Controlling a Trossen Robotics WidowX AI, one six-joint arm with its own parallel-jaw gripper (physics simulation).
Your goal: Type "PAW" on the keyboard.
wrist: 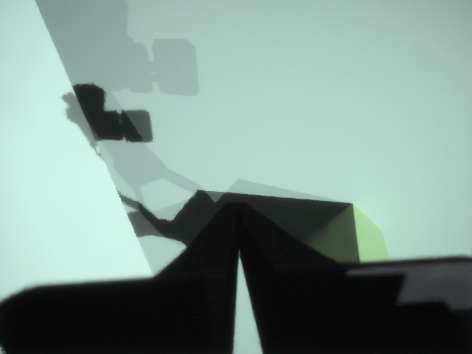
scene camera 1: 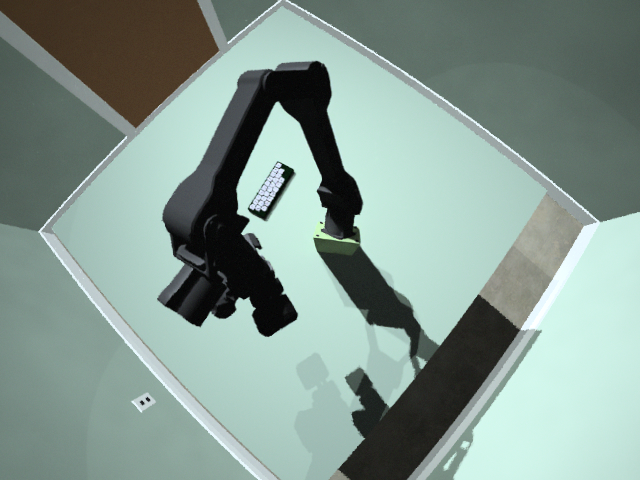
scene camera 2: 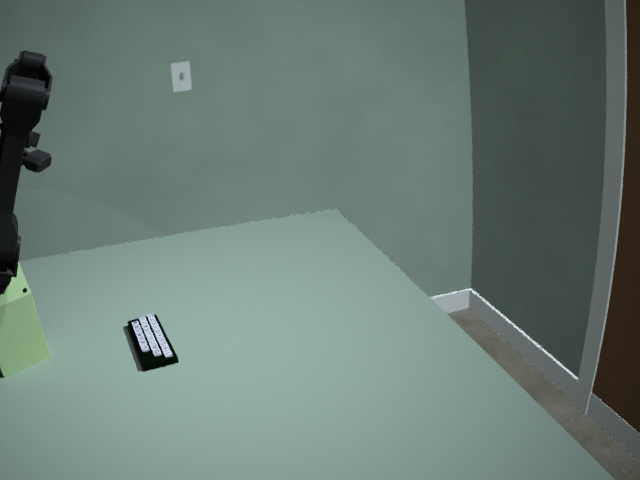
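Pixels of known places: gripper, fingertip midpoint: [wrist: 235,212] [scene camera 1: 275,296]; arm's base, link origin: [scene camera 1: 338,232].
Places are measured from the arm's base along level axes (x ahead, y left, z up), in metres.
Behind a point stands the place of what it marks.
Note:
The small dark keyboard [scene camera 1: 268,190] {x 0.283, y -0.034, z -0.177 m} [scene camera 2: 152,341] {x 0.284, y -0.073, z -0.176 m} with rows of white keys lies flat on the table top [scene camera 1: 439,206] {x -0.224, y -0.298, z -0.194 m} [scene camera 2: 310,335] {x 0.568, y -0.160, z -0.194 m}. Its key letters are too small to read, and it does not show in the wrist view. My gripper [scene camera 1: 275,315] [wrist: 235,212] {x 0.026, y 0.197, z 0.120 m} is shut with nothing between its fingers. It hangs high above the table, apart from the keyboard, and appears below it in scene camera 1. In the wrist view the two dark fingertips meet, with the table and arm shadows beyond. In scene camera 2 the arm's own links partly hide the gripper end.
The arm stands on a light green base block [scene camera 1: 336,245] {x -0.012, y 0.024, z -0.031 m} [scene camera 2: 23,330] {x 0.031, y -0.024, z -0.118 m} [wrist: 370,235] {x 0.053, y 0.021, z -0.136 m} beside the keyboard. The upper arm [scene camera 1: 232,134] {x 0.132, y 0.043, z 0.379 m} arches high, its links passing near the keyboard's outline in scene camera 1. Walls and a brown door [scene camera 1: 113,46] stand around the table.

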